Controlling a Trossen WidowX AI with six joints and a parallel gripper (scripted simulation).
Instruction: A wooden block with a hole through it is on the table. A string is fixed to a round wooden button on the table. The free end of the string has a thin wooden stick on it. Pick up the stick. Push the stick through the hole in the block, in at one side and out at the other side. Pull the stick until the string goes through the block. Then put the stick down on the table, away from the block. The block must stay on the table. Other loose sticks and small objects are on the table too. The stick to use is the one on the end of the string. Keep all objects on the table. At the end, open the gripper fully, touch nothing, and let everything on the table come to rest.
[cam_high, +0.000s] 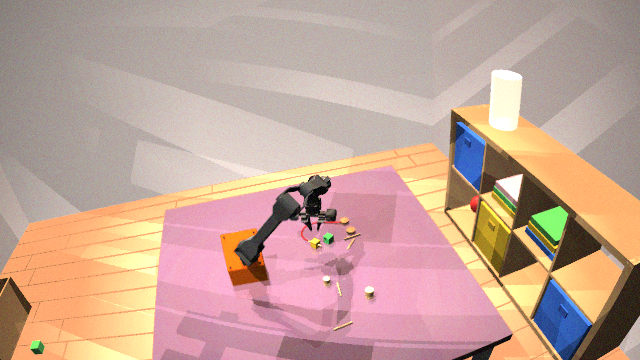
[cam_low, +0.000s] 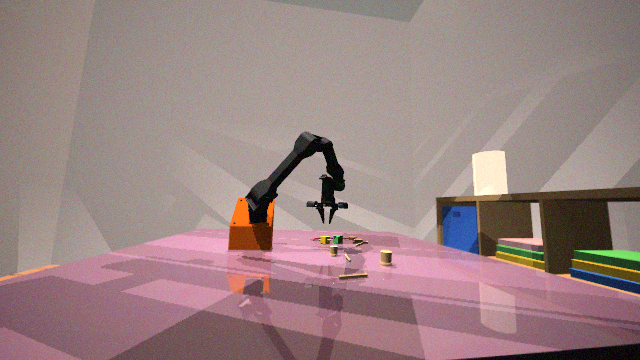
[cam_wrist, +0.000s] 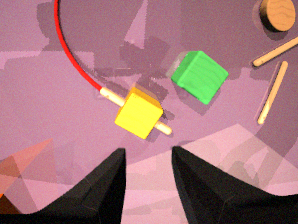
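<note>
The yellow wooden block is 7 cm below my gripper tip. Also, from my gripper tip: green cube 7 cm below, 6 cm ahead, 1 cm to the left; thin wooden stick 7 cm below, 2 cm to the left, 1 cm behind; round wooden button 17 cm ahead, 11 cm to the left, 8 cm below.
</note>
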